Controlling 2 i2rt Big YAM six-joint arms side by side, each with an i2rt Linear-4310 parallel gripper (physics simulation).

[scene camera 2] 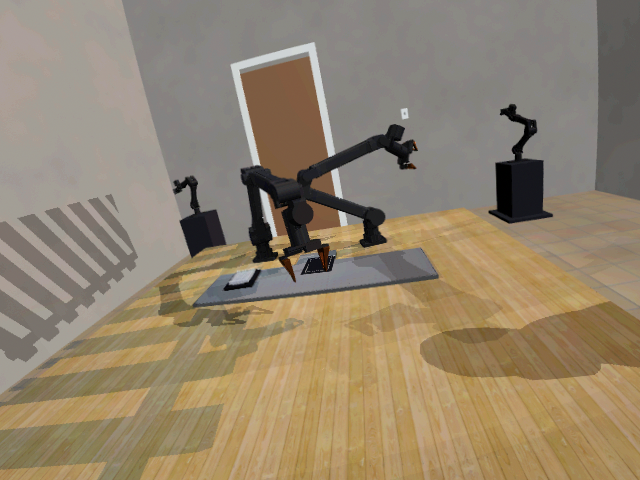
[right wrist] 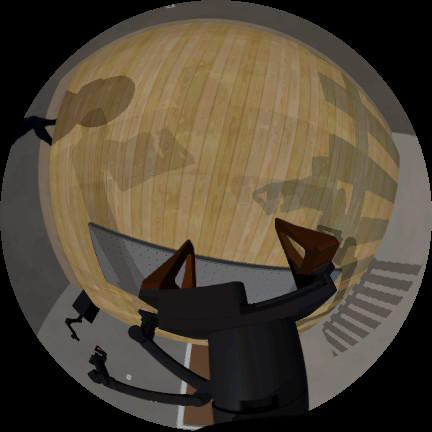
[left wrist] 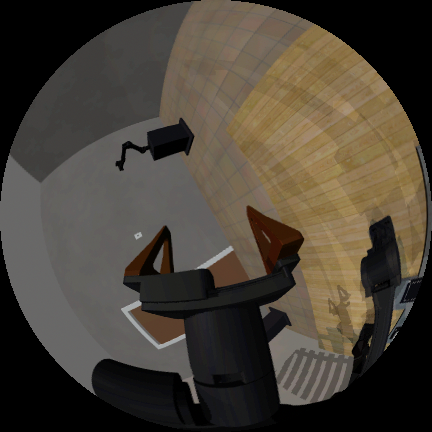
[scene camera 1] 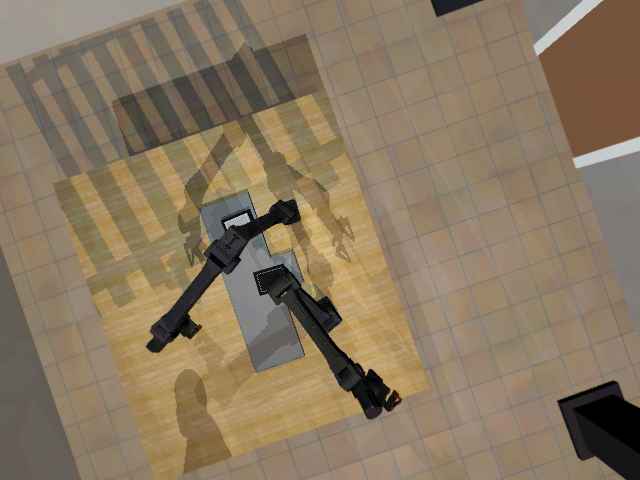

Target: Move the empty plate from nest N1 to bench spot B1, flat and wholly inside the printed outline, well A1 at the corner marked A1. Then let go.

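Frame: origin at the left arm's base, x left, y ahead, z down, level; centimetres.
Where they show: left gripper, fingertip midpoint: (scene camera 2: 416, 159) (right wrist: 94, 350) (left wrist: 205, 219) (scene camera 1: 391, 391); right gripper, fingertip midpoint: (scene camera 2: 310, 276) (right wrist: 232, 233) (scene camera 1: 191, 319); left arm's base, link origin: (scene camera 2: 373, 242) (right wrist: 151, 315) (left wrist: 383, 237) (scene camera 1: 325, 309); right arm's base, link origin: (scene camera 2: 265, 258) (scene camera 1: 290, 212).
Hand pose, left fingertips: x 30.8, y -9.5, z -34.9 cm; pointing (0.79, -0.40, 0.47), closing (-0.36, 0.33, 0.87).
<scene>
Things, the pixels of their top centre, and the offset from my left fingertips. "pt": a spot on its surface instead. Level surfaces: height alone.
- white plate, top centre: (scene camera 2: 242, 274) (scene camera 1: 238, 225) dx -93.0, dy +24.6, dz +30.9 cm
- black nest, top centre: (scene camera 2: 242, 276) (scene camera 1: 238, 225) dx -93.0, dy +24.6, dz +31.8 cm
- dashed white outline, surface spot: (scene camera 2: 314, 272) (scene camera 1: 257, 282) pt dx -62.4, dy +32.8, dz +33.6 cm
- grey perforated board, surface height: dz +33.6 cm
- wooden table, surface height: dz +34.8 cm
The white plate (scene camera 1: 237, 220) (scene camera 2: 242, 277) lies flat in a black nest (scene camera 2: 251, 284) on the grey board, at its upper end in scene camera 1. A dashed white outline (scene camera 1: 258, 281) (scene camera 2: 314, 272) is printed on a black pad near the board's middle. Labels and the corner mark are too small to read. My right gripper (scene camera 2: 310, 275) (right wrist: 232, 233) is open and empty, pointing down above the table, apart from the plate. My left gripper (scene camera 1: 395, 399) (scene camera 2: 414, 156) (left wrist: 205, 219) is open and empty, raised high at the far right. The plate is hidden in the right wrist view.
The grey perforated board (scene camera 1: 273, 341) (scene camera 2: 387, 268) (right wrist: 225, 272) lies on the wooden table (scene camera 1: 170, 403) (scene camera 2: 361, 413). The right arm passes over the board beside the plate in scene camera 1. The left arm's base stands near the outlined pad. Shadows cross the table.
</scene>
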